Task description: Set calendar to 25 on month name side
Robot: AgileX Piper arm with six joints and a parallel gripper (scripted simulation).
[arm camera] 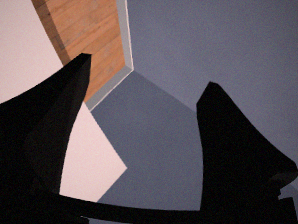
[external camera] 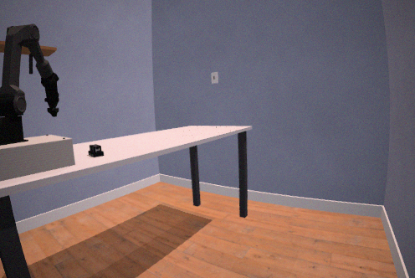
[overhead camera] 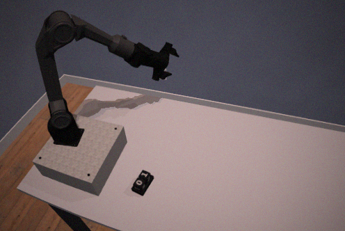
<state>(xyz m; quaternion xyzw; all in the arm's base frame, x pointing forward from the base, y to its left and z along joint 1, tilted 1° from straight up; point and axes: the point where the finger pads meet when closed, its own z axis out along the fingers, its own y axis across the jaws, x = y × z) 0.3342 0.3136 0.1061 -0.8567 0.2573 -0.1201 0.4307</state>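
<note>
My gripper is now 5 cm past the cube, 40 cm to the left of it and 18 cm above it.
</note>
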